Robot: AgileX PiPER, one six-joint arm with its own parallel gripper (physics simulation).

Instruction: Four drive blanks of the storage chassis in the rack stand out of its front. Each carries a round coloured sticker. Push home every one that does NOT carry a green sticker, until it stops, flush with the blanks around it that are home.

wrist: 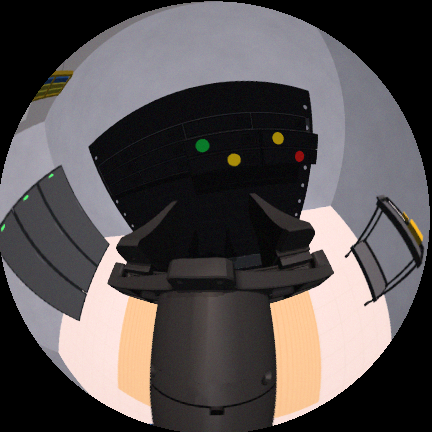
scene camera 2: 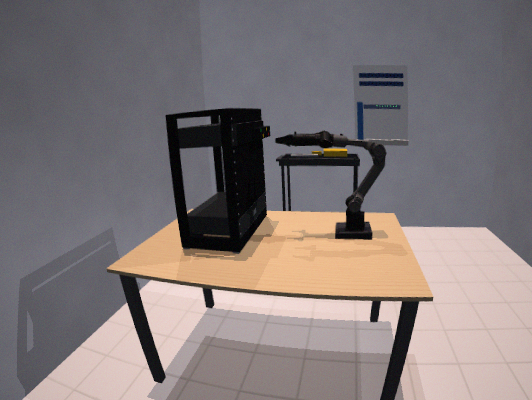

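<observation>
The black rack (scene camera 2: pixel 229 185) stands on the table, with the storage chassis near its top. In the wrist view four blanks stand out of the chassis front: one with a green sticker (wrist: pixel 202 145) at upper left, one with a yellow sticker (wrist: pixel 234 160) at lower left, one with another yellow sticker (wrist: pixel 278 138) at upper right, and one with a red sticker (wrist: pixel 299 156) at lower right. My gripper (wrist: pixel 213 204) (scene camera 2: pixel 277 140) is open and empty. It is level, in front of the rack, slightly below the blanks and apart from them.
The wooden table (scene camera 2: pixel 320 275) bears the rack and the arm's base (scene camera 2: pixel 354 230). Behind it a dark side cart (scene camera 2: pixel 320 162) carries a yellow tool (scene camera 2: pixel 335 152). A grey cabinet (wrist: pixel 55 245) with green lights shows at the left of the wrist view.
</observation>
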